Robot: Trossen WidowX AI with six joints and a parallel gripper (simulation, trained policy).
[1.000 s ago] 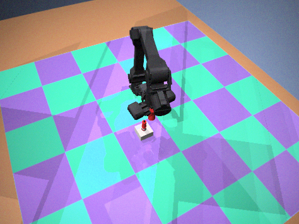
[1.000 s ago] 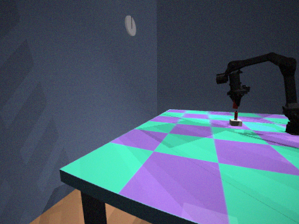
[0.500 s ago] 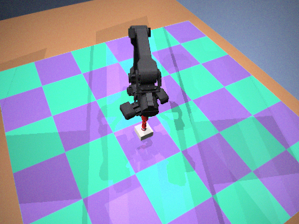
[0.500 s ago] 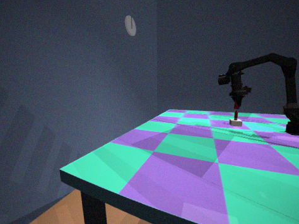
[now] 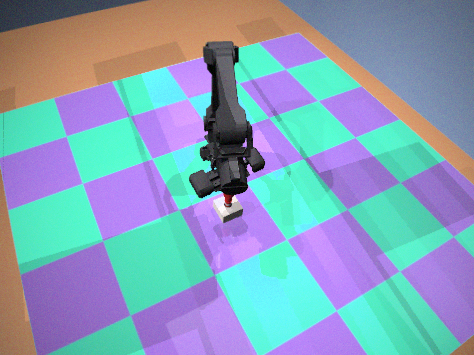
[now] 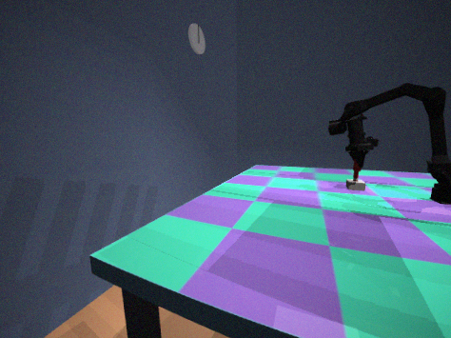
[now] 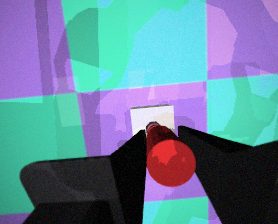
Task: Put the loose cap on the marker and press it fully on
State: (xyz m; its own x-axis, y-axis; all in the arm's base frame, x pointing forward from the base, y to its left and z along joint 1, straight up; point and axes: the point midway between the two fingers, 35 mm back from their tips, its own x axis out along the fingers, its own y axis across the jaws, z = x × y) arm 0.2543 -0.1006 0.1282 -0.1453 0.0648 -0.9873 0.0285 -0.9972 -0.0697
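The white holder block lies 1 cm ahead of my gripper tip and 8 cm below it. Round my gripper tip: red cap (1 cm ahead, 1 cm above).
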